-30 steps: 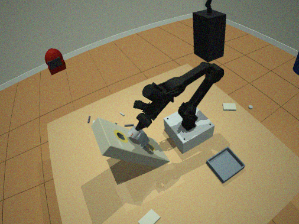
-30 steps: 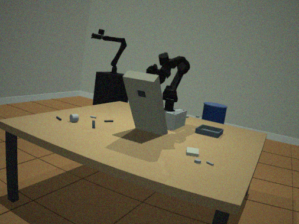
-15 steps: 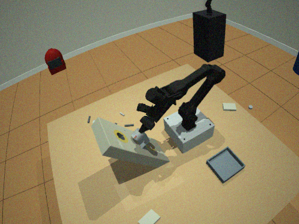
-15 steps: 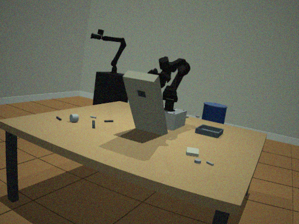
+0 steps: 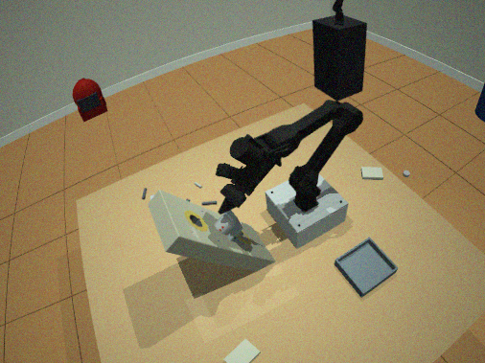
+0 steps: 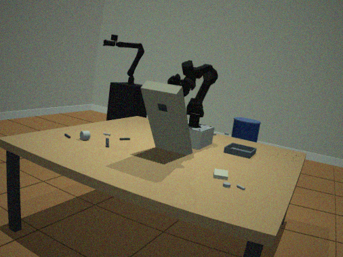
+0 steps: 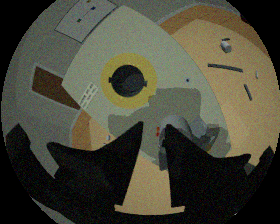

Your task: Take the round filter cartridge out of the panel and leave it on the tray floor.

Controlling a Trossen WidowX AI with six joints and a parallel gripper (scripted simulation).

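Right now the round filter cartridge is 5 cm below my gripper tip and 1 cm behind it. Also, from my gripper tip: tray 34 cm behind, 29 cm to the left, 24 cm below; then grey service panel 7 cm below, 4 cm ahead.
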